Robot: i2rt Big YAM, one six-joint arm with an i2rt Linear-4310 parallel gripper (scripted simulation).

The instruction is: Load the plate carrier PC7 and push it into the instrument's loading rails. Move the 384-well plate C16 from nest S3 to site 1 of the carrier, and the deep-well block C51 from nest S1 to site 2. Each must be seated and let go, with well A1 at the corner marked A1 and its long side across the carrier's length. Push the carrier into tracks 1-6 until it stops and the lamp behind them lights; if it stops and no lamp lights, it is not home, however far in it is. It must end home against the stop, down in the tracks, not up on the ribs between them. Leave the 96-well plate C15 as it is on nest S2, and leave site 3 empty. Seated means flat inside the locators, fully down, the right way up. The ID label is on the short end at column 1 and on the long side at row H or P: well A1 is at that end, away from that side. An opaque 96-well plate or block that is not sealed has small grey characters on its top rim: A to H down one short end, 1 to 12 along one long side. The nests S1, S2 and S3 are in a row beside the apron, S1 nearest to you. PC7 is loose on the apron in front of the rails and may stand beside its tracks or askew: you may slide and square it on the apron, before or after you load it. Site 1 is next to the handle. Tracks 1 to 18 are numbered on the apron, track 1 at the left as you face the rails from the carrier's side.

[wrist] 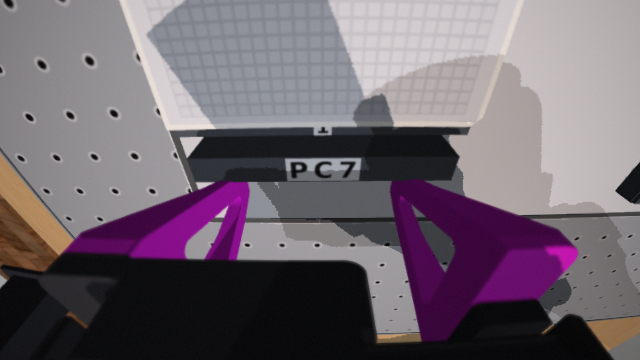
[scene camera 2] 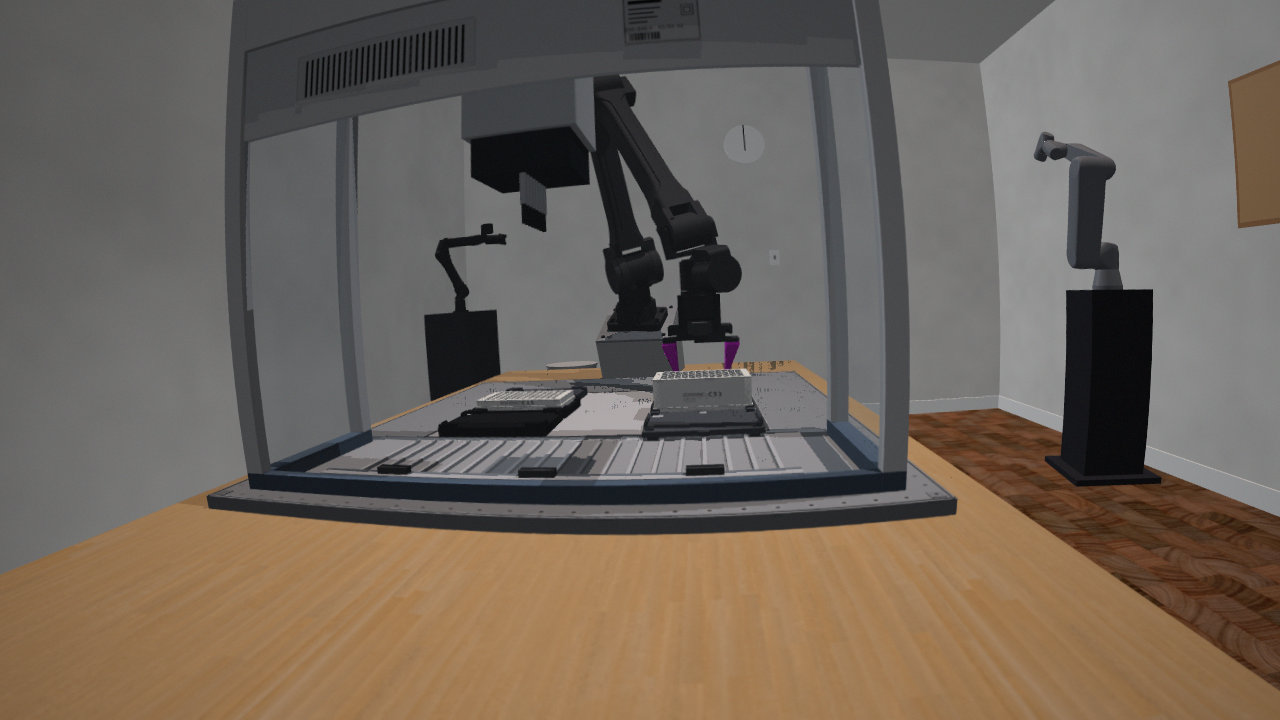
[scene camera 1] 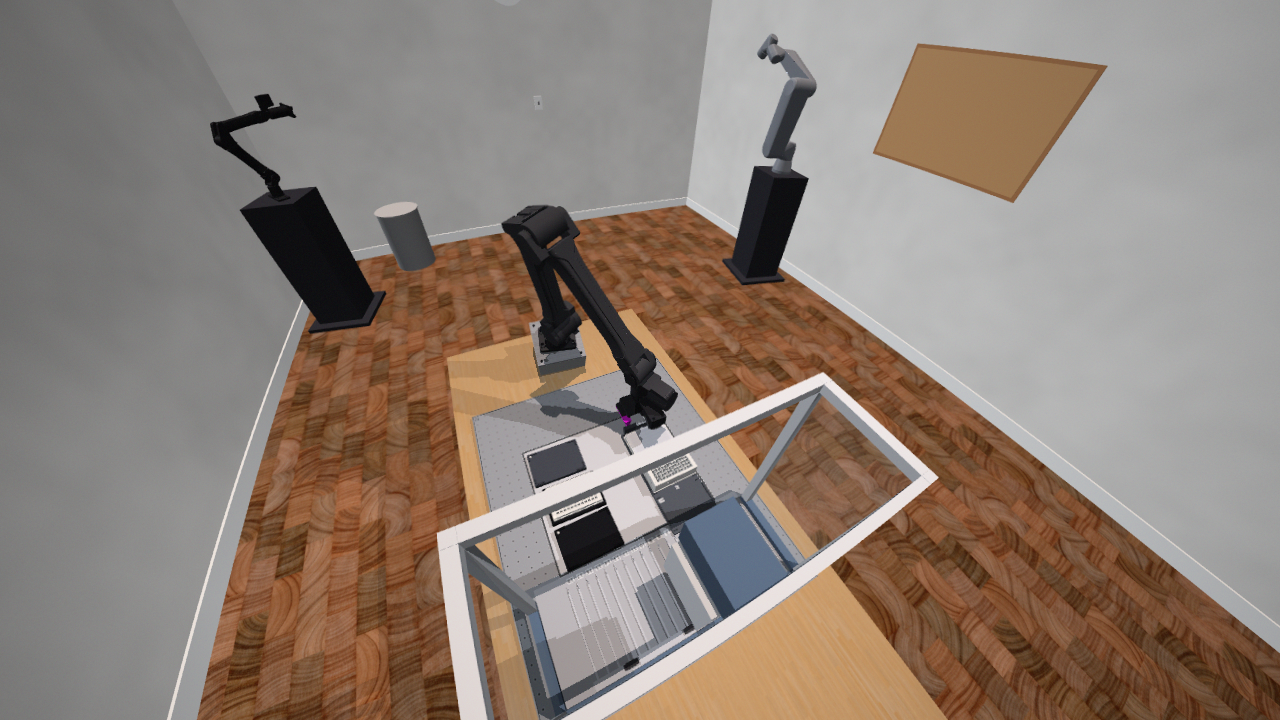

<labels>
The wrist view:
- my gripper: 319, 180
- carrier PC7: 292, 154
</labels>
